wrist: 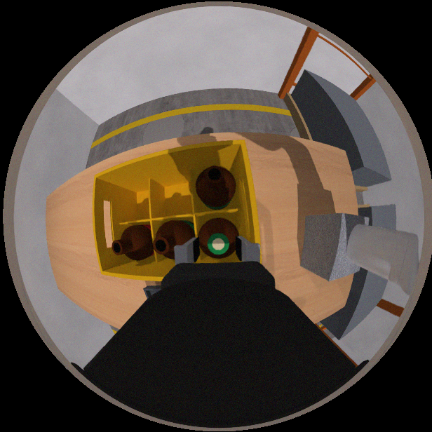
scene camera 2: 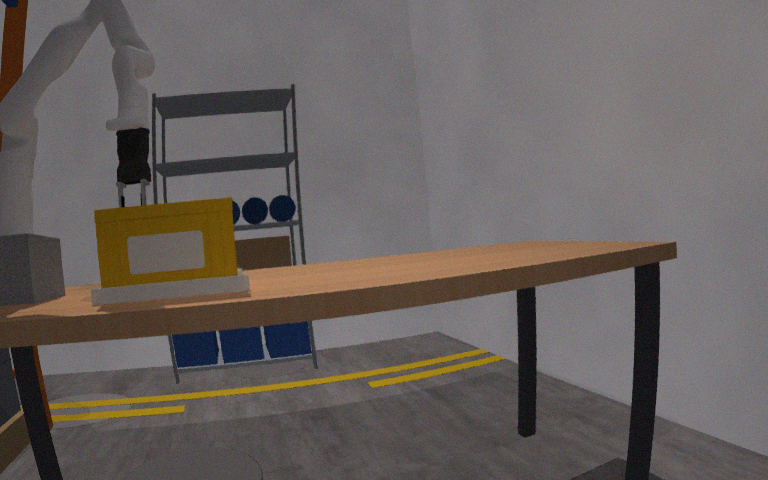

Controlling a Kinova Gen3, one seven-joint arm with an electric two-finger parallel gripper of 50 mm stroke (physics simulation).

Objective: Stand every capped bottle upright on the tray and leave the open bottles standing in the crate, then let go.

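Places are measured from the arm's base along level axes (x ahead, y left, z up), in millimetres.
Pixels of known places: arm's base, link origin: (scene camera 2: 14, 238).
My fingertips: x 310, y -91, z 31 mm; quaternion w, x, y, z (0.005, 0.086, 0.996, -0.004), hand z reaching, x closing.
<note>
For each thing: its top centre in the pictures, then the offset to it from my fingertips. "spot": a spot on its surface instead. Level surfaces: height alone.
- yellow crate, top centre: (scene camera 2: 166, 207) dx +78, dy -54, dz -2 mm
- white tray, surface spot: (scene camera 2: 169, 290) spot: dx +70, dy -158, dz -162 mm
- wooden table, surface height: dz -177 mm
The yellow crate (scene camera 2: 220, 243) (wrist: 120, 175) stands on the table. In the wrist view, a brown bottle (wrist: 215, 228) with a green and white cap stands in its near right compartment. An open brown bottle (wrist: 216, 190) stands behind it. Two more open brown bottles, one in the near middle (wrist: 174, 237) and one in the near left (wrist: 138, 242), are in the near row. My gripper (scene camera 2: 133, 199) (wrist: 217, 245) is open and empty, fingertips on either side of the cap in the wrist view. The crate wall hides the bottles in the scene view. The white tray (scene camera 2: 169, 290) lies in front of the crate.
The wooden table (scene camera 2: 396, 271) (wrist: 70, 230) carries the crate, the tray and the grey arm base (scene camera 2: 33, 266) (wrist: 322, 240). Yellow dividers split the crate, and its walls rise around the bottles. A grey shelf rack (scene camera 2: 226, 163) stands behind the table.
</note>
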